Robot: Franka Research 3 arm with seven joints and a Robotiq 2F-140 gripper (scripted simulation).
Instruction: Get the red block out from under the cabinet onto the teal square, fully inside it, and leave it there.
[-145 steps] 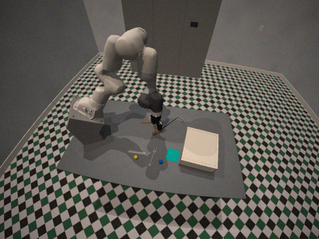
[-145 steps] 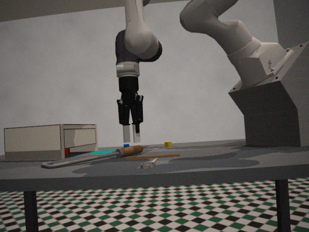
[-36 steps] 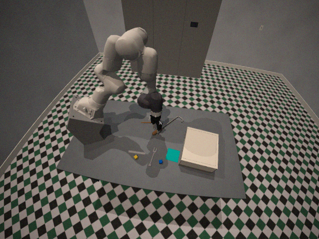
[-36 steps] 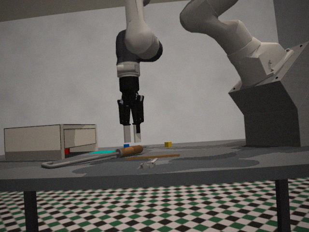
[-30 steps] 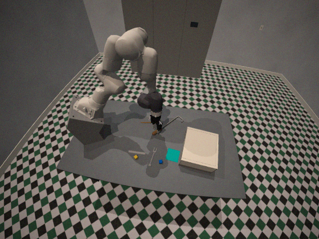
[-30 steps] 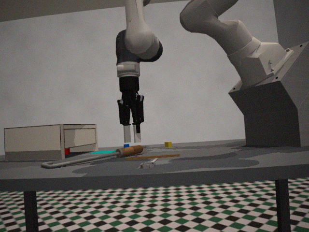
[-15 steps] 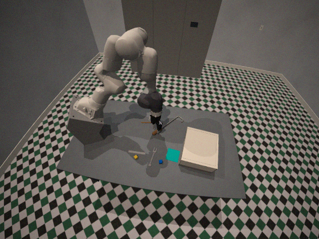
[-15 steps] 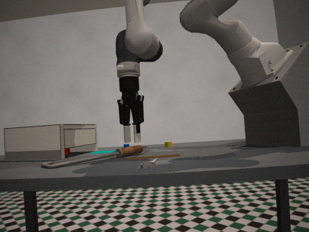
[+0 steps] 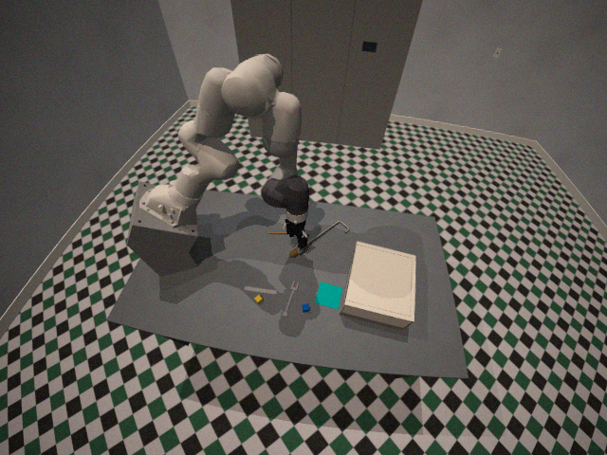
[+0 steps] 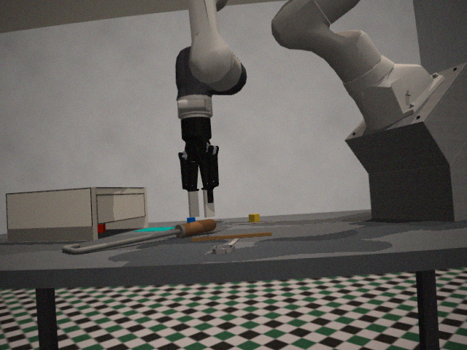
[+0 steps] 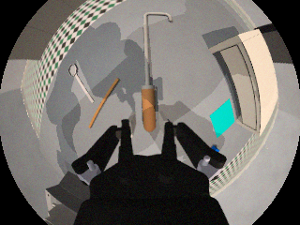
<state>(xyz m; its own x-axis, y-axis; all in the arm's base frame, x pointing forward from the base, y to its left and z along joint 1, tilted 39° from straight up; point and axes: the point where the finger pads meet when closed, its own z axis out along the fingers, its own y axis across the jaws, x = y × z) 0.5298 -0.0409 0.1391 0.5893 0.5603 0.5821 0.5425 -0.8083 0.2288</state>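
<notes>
The thin wooden rod lies 7 cm behind my hand, 11 cm to the left of it and 7 cm below it. The rest, counted from my hand: grey forked tool 2 cm behind, 24 cm to the right, 7 cm below; then grey stick 16 cm behind, 21 cm to the right, 7 cm below; then hook tool 13 cm ahead, 6 cm to the left, 6 cm below.
</notes>
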